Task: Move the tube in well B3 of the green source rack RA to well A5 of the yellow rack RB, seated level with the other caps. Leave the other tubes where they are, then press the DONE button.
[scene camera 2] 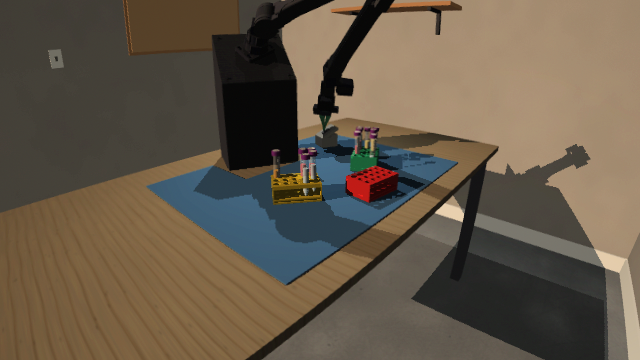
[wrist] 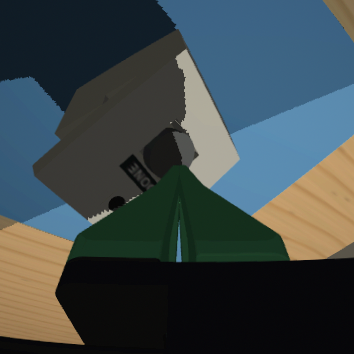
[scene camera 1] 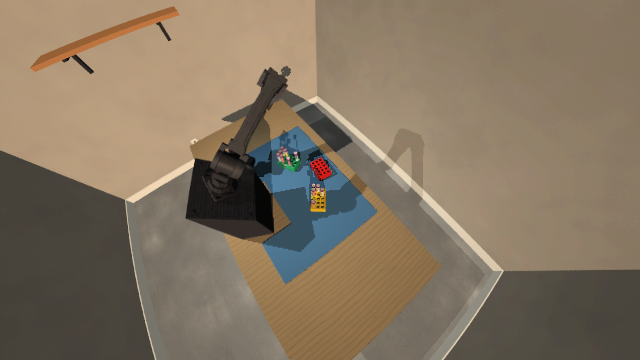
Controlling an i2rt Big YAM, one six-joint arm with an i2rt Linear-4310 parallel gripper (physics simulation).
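Seen in the pictures: gripper, fingertip midpoint: (scene camera 2: 323,130) (wrist: 178,175); arm's base at its link origin: (scene camera 2: 255,50) (scene camera 1: 218,185).
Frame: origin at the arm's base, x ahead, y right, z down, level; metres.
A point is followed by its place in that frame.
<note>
My gripper (scene camera 2: 325,131) @(z 0.325, x 0.143, y -0.246 m) (wrist: 178,175) @(z 0.325, x 0.143, y -0.246 m) is shut and empty, pointing down at the grey DONE box (scene camera 2: 326,140) @(z 0.358, x 0.173, y -0.212 m) (wrist: 110,150) @(z 0.321, x 0.178, y -0.241 m). In the wrist view its tips overlap the near edge of the dark round button (wrist: 162,150) @(z 0.327, x 0.155, y -0.237 m); contact cannot be told. The yellow rack (scene camera 1: 318,210) @(z 0.366, x 0.274, y 0.287 m) (scene camera 2: 297,202) @(z 0.386, x 0.349, y 0.279 m) holds one purple-capped tube (scene camera 2: 276,162) @(z 0.294, x 0.274, y 0.261 m) standing apart at its left end in scene camera 2, and several tubes grouped at its right end. The green rack (scene camera 1: 292,167) @(z 0.338, x 0.371, y -0.022 m) (scene camera 2: 363,161) @(z 0.351, x 0.411, y -0.019 m) holds several purple-capped tubes. Well labels are unreadable, so B3 and A5 cannot be told.
A red rack (scene camera 1: 321,169) @(z 0.343, x 0.484, y 0.127 m) (scene camera 2: 372,185) @(z 0.342, x 0.514, y 0.176 m) without visible tubes stands on the blue mat (scene camera 1: 320,245) @(z 0.387, x 0.136, y 0.423 m) (scene camera 2: 235,215) @(z 0.387, x 0.254, y 0.413 m), near the yellow and green racks. The black pedestal (scene camera 1: 225,205) @(z 0.020, x -0.030, y 0.080 m) (scene camera 2: 260,125) @(z 0.247, x 0.080, y 0.086 m) carries the arm. A wall shelf (scene camera 1: 105,37) (scene camera 2: 400,8) is mounted beyond the table.
</note>
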